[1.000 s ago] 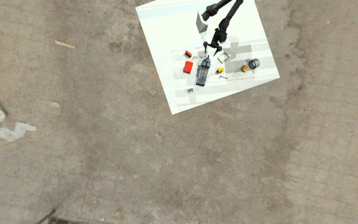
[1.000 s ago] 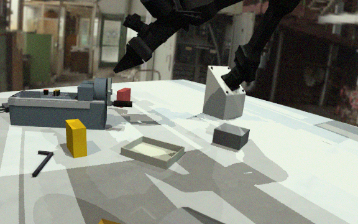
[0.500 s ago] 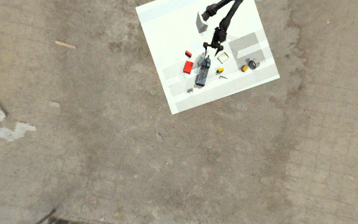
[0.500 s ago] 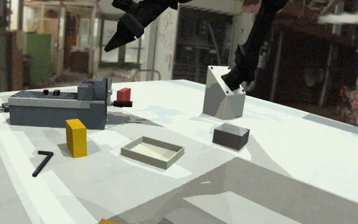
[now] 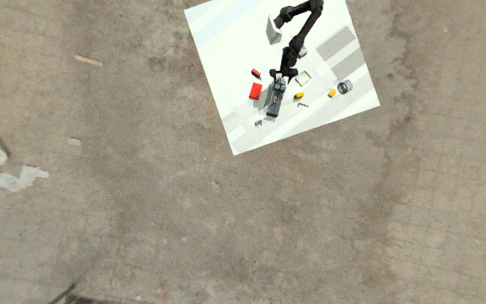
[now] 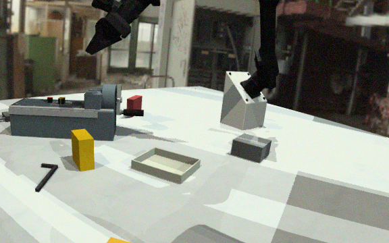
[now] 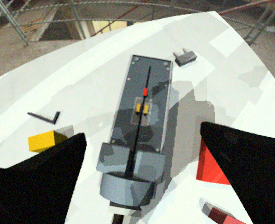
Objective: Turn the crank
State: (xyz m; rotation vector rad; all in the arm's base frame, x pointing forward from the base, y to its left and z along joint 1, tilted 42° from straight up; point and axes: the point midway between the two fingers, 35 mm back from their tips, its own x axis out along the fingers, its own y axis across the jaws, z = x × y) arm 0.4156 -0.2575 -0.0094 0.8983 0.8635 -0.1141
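Right now the dark crank handle is 14 cm below my gripper tip, 9 cm to the left of it and 8 cm behind it. The rest, counted from my gripper tip: flat red block: 18 cm below, 14 cm to the right, 10 cm behind; red pointer: 12 cm below, 8 cm ahead, 6 cm to the right; yellow block: 17 cm below, 16 cm to the left, 10 cm ahead.
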